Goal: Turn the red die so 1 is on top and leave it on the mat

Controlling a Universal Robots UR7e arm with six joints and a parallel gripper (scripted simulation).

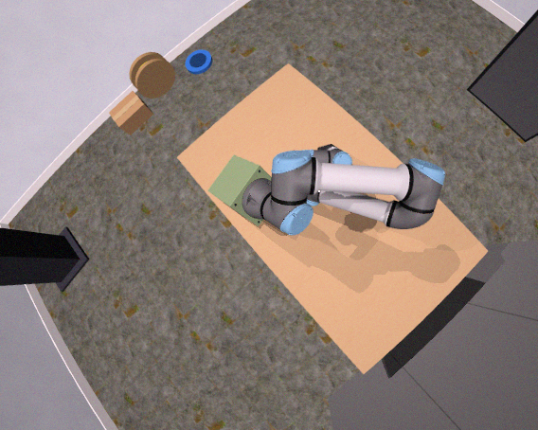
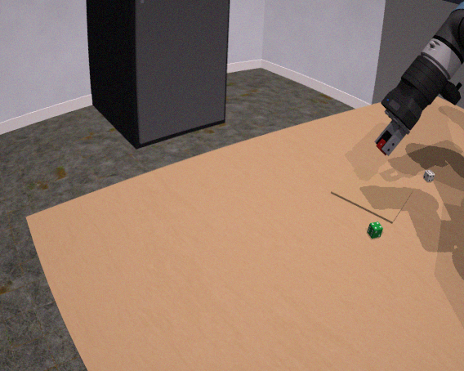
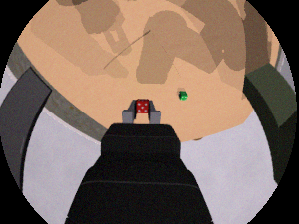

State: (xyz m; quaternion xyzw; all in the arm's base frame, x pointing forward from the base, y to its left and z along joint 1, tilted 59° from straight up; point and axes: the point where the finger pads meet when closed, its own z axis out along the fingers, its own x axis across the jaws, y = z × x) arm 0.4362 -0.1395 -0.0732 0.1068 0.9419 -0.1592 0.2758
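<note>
Now: the mat 11 cm below my hand. The rest, counted from my hand: white die (17 cm to the right, 10 cm below, 7 cm behind); then red die (1 cm below); then green die (12 cm to the left, 10 cm below, 7 cm behind).
</note>
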